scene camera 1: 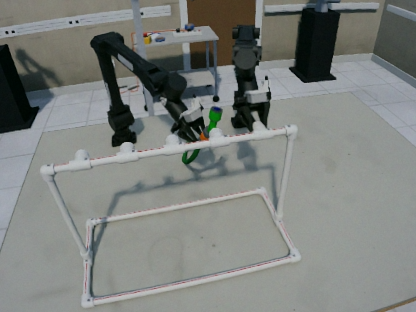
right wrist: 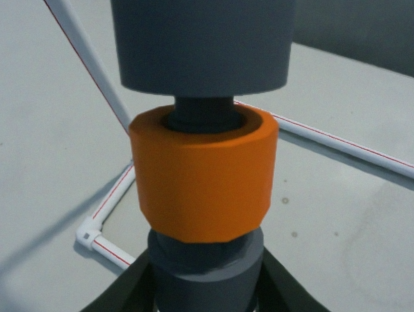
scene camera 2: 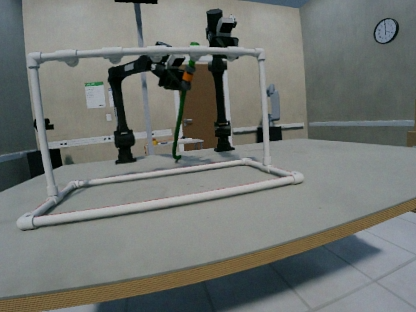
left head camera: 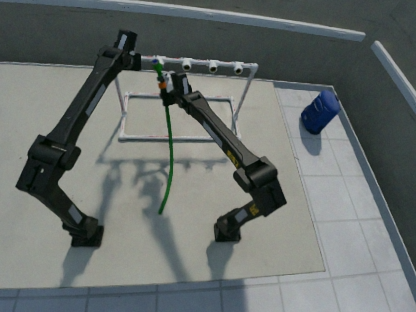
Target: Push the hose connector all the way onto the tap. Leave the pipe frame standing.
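Pixels of known places: left gripper, fingertip midpoint: point(scene camera 1: 259, 133) point(scene camera 2: 232, 57); right gripper, fingertip midpoint: point(right wrist: 206, 257) point(scene camera 2: 187, 89) point(left head camera: 163, 94); left arm's base, origin of the base link: point(scene camera 2: 224, 150) point(left head camera: 88, 236); right arm's base, origin of the base link: point(scene camera 1: 124, 140) point(scene camera 2: 126, 162) point(left head camera: 227, 232).
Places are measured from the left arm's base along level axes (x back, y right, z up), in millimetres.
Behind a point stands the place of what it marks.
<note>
The hose connector has a flared green end with a dark blue face point(left head camera: 157, 66) {z 437, x -587, y 270 mm} point(scene camera 1: 215, 116) {z 436, x -620, y 267 mm} point(scene camera 2: 194, 45) {z 438, x -619, y 266 mm}, an orange collar point(left head camera: 162, 85) {z 357, x -565, y 291 mm} point(scene camera 2: 188, 76) {z 343, x -594, y 290 mm} point(right wrist: 205, 185) {z 359, x -569, y 295 mm} and dark grey parts. The pipe frame point(left head camera: 150, 137) {z 22, x -517, y 223 mm} point(scene camera 1: 200, 281) {z 22, x -856, y 368 mm} point(scene camera 2: 150, 204) {z 19, x -862, y 442 mm} point(right wrist: 350, 147) {z 23, x -843, y 353 mm} stands upright, with short white outlets along its top bar. The green end is beside one outlet point(scene camera 1: 216, 134) {z 412, x -671, y 275 mm}; I cannot tell if they touch. My right gripper point(left head camera: 165, 97) {z 307, x -562, y 294 mm} point(scene camera 1: 197, 139) {z 307, x -562, y 294 mm} point(scene camera 2: 183, 86) {z 307, x -562, y 294 mm} point(right wrist: 206, 257) {z 307, x -562, y 294 mm} is shut on the connector's grey part below the collar. My left gripper point(left head camera: 136, 62) {z 387, x -656, y 151 mm} point(scene camera 1: 257, 120) is shut on the frame's end outlet, which it partly hides.
A green hose point(left head camera: 171, 155) {z 97, x -366, y 342 mm} point(scene camera 1: 190, 157) {z 202, x -486, y 333 mm} point(scene camera 2: 179, 125) {z 182, x -479, y 323 mm} hangs from the connector. A blue barrel point(left head camera: 320, 111) stands on the tiles to the right in the head view. A white cart point(scene camera 1: 216, 65) with small items stands behind the arms.
</note>
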